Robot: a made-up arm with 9 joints. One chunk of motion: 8 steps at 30 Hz.
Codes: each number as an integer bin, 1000 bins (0 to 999) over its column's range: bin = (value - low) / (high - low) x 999, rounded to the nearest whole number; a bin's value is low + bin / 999 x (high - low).
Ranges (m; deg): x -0.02..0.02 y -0.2..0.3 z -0.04..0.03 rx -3..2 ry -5..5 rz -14..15
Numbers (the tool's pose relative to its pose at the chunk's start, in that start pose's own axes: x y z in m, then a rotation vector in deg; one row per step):
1: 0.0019 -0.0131 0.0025 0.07 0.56 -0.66
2: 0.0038 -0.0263 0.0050 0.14 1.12 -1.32
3: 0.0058 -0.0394 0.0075 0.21 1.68 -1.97
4: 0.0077 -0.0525 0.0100 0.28 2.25 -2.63
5: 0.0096 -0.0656 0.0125 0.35 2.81 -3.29
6: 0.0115 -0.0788 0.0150 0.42 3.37 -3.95
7: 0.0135 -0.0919 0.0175 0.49 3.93 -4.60
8: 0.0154 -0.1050 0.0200 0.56 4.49 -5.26
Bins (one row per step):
1: 547 373 607 613 555 460
2: 594 347 642 627 611 437
3: 644 321 678 641 667 414
4: 692 295 714 655 724 392
5: 739 269 749 669 780 369
6: 787 242 785 683 836 346
7: 837 216 821 697 892 324
8: 884 190 856 711 948 301

